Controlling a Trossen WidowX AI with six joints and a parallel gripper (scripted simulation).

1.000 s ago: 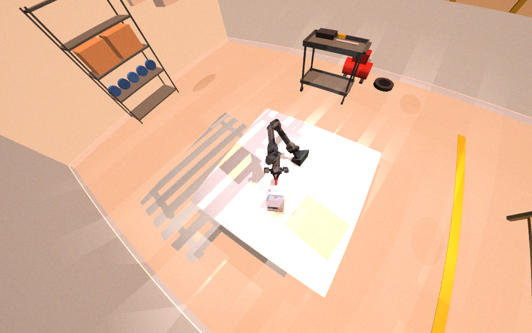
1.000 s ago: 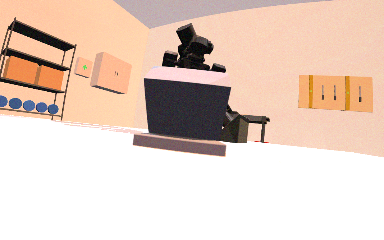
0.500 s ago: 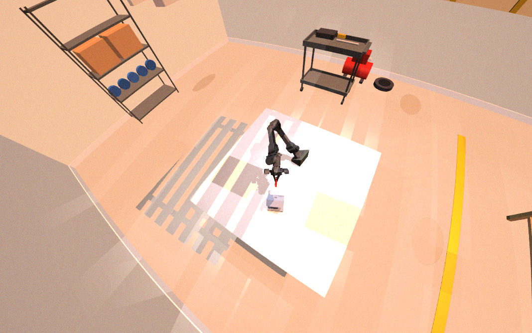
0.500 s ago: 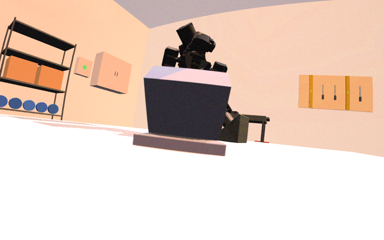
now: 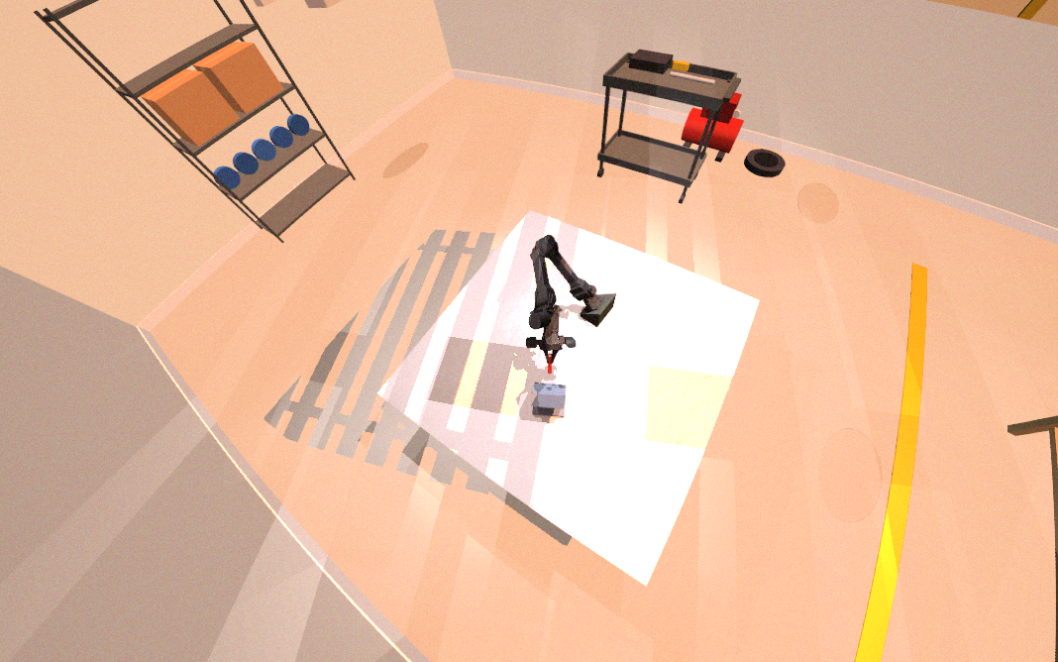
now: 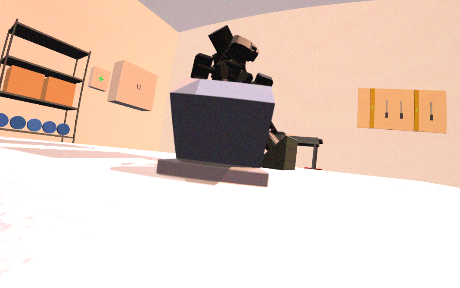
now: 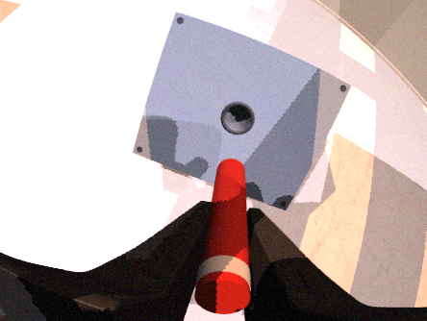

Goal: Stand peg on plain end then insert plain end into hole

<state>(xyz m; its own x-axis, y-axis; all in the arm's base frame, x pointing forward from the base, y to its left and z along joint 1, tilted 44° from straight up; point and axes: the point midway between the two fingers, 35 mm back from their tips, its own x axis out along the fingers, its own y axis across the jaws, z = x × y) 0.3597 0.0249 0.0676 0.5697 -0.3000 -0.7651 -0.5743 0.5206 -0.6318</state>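
The grey sloped panel is 90 mm ahead of my gripper tip, 80 mm below it and 50 mm to the left of it. The rest, counted from my gripper tip: red peg 10 mm to the right, 10 mm behind, 10 mm above.
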